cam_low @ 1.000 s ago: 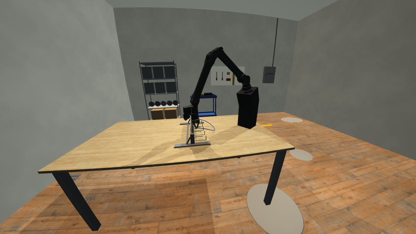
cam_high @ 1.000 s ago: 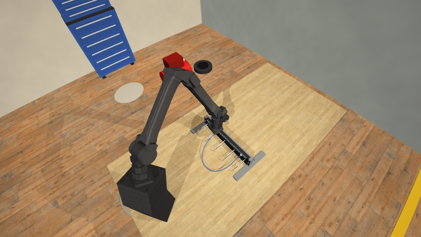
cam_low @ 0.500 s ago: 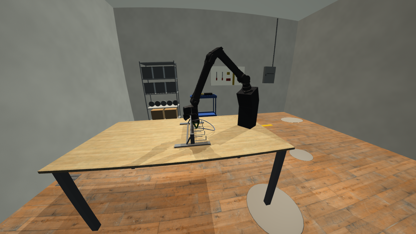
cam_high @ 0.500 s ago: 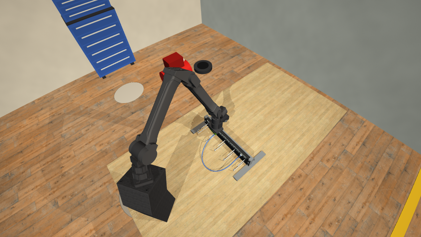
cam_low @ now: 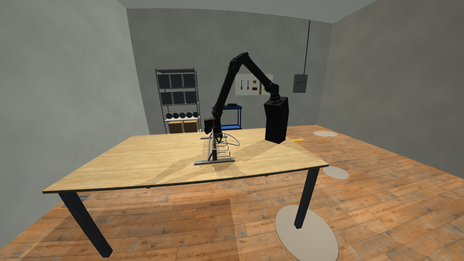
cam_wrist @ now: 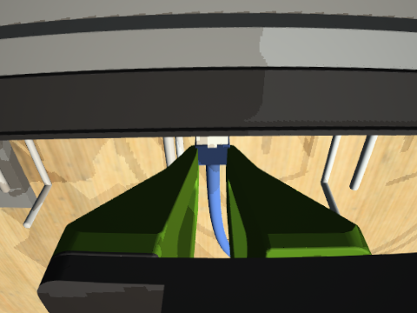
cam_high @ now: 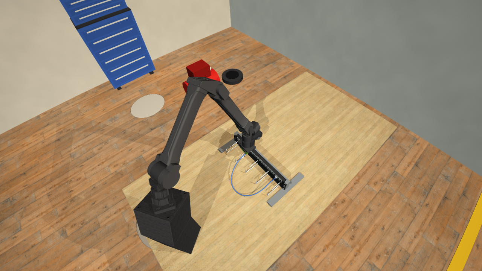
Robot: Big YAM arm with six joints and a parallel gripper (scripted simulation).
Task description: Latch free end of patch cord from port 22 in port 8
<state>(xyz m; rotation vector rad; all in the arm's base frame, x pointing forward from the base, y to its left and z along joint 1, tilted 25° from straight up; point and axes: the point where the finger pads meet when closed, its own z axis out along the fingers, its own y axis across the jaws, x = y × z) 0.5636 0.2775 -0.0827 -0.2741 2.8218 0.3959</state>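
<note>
Right now the cord plug is 2 cm ahead of my hand and 1 cm to the left of it.
</note>
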